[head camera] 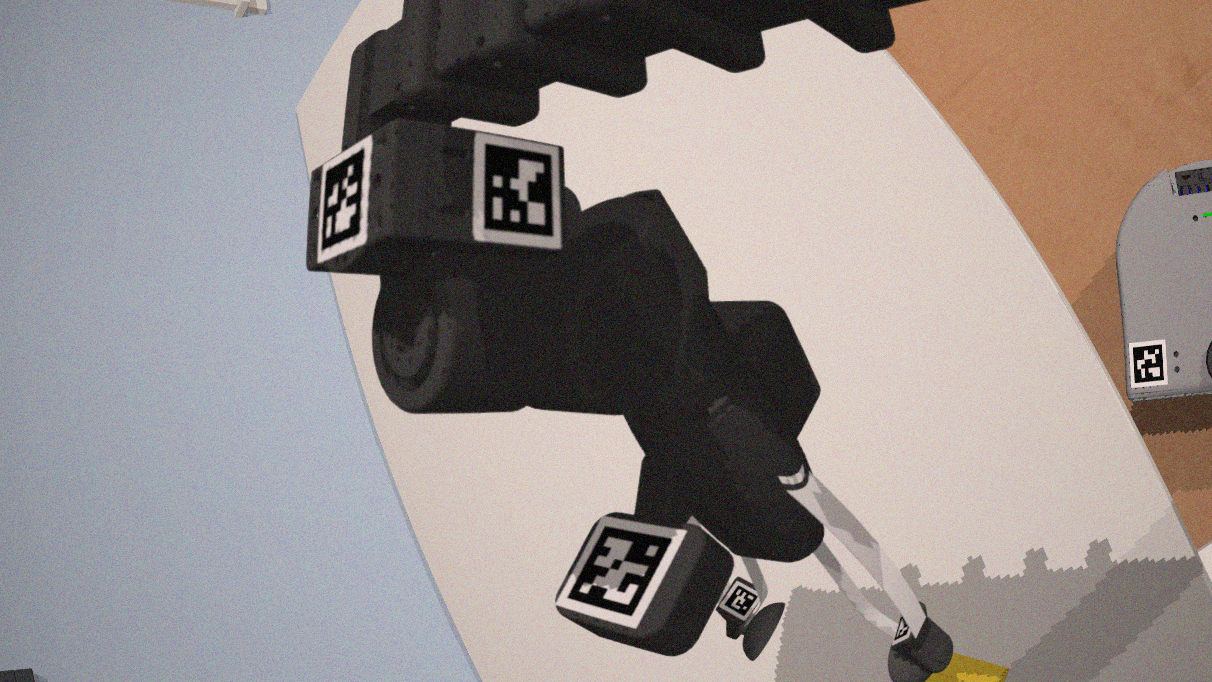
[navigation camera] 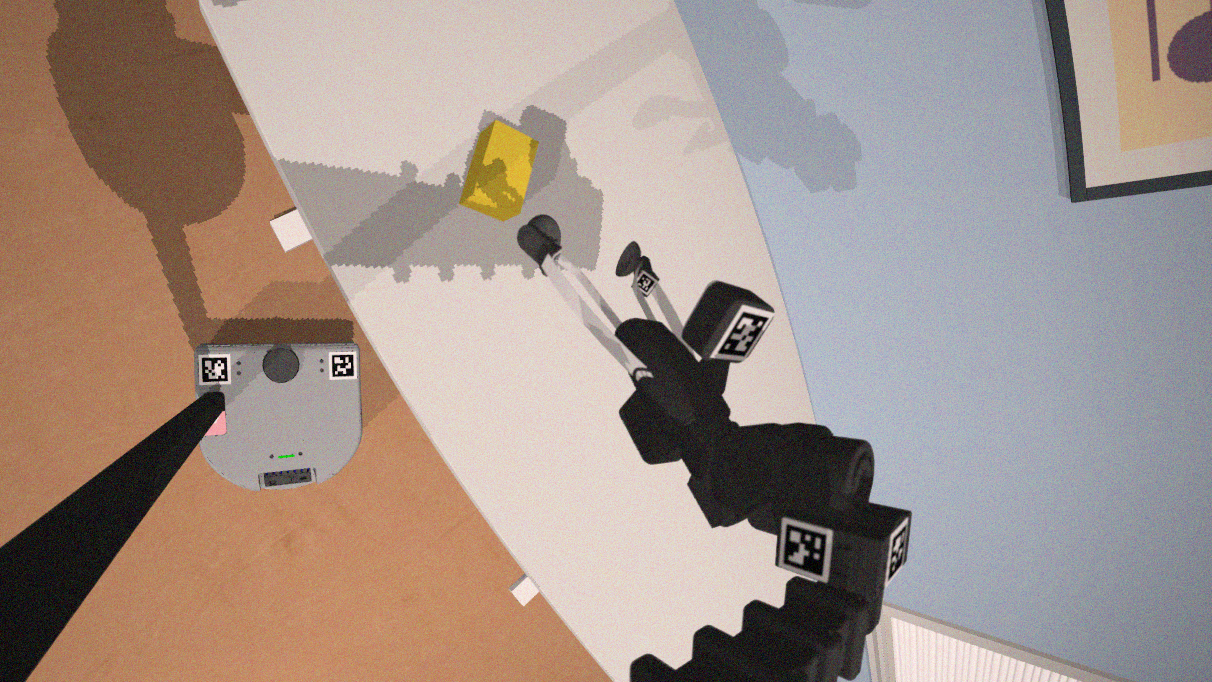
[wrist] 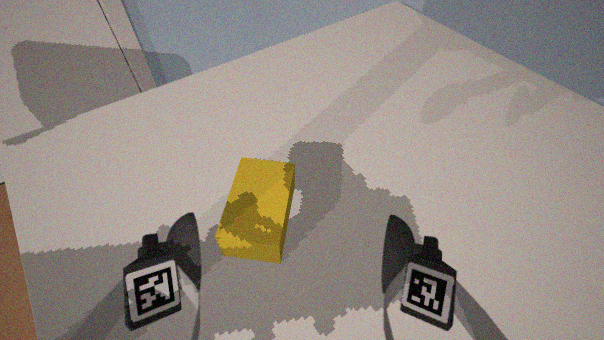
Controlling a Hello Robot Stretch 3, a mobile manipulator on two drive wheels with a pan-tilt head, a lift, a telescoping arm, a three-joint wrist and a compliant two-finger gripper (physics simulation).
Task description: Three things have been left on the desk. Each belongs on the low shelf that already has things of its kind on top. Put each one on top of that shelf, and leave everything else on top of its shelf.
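Pixels of known places: gripper, fingertip midpoint: [head camera: 846,657] [navigation camera: 580,237]; robot's base, link origin: [navigation camera: 281,363].
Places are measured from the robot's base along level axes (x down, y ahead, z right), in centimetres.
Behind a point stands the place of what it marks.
A yellow box [head camera: 978,668] {x -73.7, y 21.2, z 21.5 cm} [navigation camera: 501,169] {x -76.5, y 25.3, z 22.7 cm} [wrist: 257,205] lies on the white desk [head camera: 508,475] {x -72.0, y 6.1, z 73.2 cm} [navigation camera: 474,364] {x -72.1, y 2.5, z 21.5 cm} [wrist: 150,175], partly in the arm's shadow. It is cut off by the bottom edge of the head view. My gripper [head camera: 840,642] {x -87.6, y 15.5, z 26.1 cm} [navigation camera: 584,250] {x -87.6, y 15.5, z 26.1 cm} [wrist: 292,240] {x -87.6, y 15.5, z 26.1 cm} is open, fingers wide apart, with nothing between the pads. It is above the desk, short of the box. In the wrist view the box is ahead of the fingers and left of centre, nearer the left finger. The other two things and the low shelves do not show.
My base [head camera: 1162,296] {x -16.0, y -8.9, z 9.9 cm} [navigation camera: 279,424] {x -16.0, y -12.1, z -0.9 cm} stands on the brown floor [navigation camera: 254,576] {x 0.0, y -51.9, z -10.6 cm} beside the desk's long edge. A blue wall [head camera: 169,339] {x -100.7, y -9.9, z 108.9 cm} [navigation camera: 974,356] {x -110.2, y 1.5, z 102.4 cm} runs along the far side, with a framed picture [navigation camera: 1078,161] {x -128.4, y 30.5, z 83.5 cm}. A white ribbed panel [navigation camera: 974,657] {x -111.9, y -94.1, z 155.4 cm} shows at the lower right of the navigation view.
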